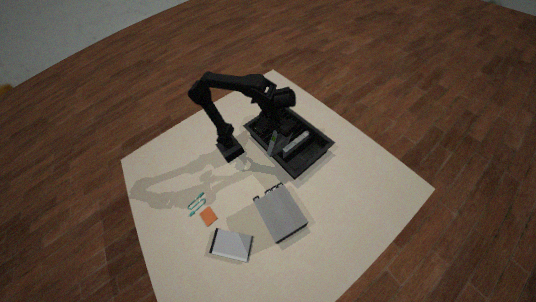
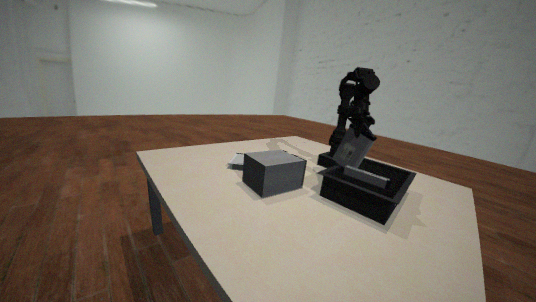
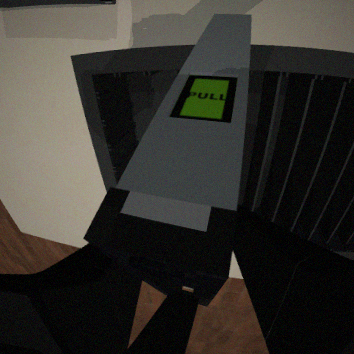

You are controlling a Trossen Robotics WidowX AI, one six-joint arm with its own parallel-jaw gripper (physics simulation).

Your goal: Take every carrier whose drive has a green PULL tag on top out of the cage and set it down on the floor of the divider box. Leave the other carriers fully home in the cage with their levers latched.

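Frame: origin at the arm's base, x back, y right, z up, level; millimetres.
Seen in the pictures: gripper, between the fingertips: point(image 2: 358, 138); arm's base, origin of its link: point(image 1: 228, 143).
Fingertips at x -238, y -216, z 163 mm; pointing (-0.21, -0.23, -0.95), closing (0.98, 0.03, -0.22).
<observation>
Offsets run from my fingertips to a thing's middle. "*": to the spot under its first point. Level surfaces: height alone.
The grey cage @[dx -227, dy +204, dz -174 mm] point(image 1: 281, 212) point(image 2: 274, 172) stands on the table; its bay fronts are too small to read. The black divider box @[dx +71, dy -60, dz -192 mm] point(image 1: 315, 161) point(image 2: 355, 202) point(image 3: 145, 60) stands beside it. One carrier @[dx -8, dy -67, dz -164 mm] point(image 1: 296, 142) point(image 2: 366, 176) is in the box, its narrow side up; its tag cannot be read. My gripper point(image 1: 276, 126) point(image 2: 364, 132) point(image 3: 188, 211) is shut on a second carrier @[dx +6, dy +13, dz -29 mm] point(image 1: 272, 143) point(image 2: 352, 150) point(image 3: 185, 160), at its black front end. This carrier's drive has a green PULL tag @[dx +2, dy +55, dz +0 mm] point(image 3: 205, 97). It is tilted, over the box's end. Whether its lower part touches the box is hidden.
An orange square @[* dx -32, dy +492, dz -218 mm] point(image 1: 208, 216) and a teal cable @[dx +63, dy +519, dz -219 mm] point(image 1: 196, 204) lie on the table @[dz -223 mm] point(image 1: 175, 250). A flat grey and white item @[dx -206, dy +454, dz -210 mm] point(image 1: 231, 245) point(image 2: 236, 161) lies beside the cage. The arm's base point(image 1: 230, 149) stands near the divider box. Thin dividers @[* dx +131, dy -30, dz -169 mm] point(image 3: 310, 150) line part of the box.
</observation>
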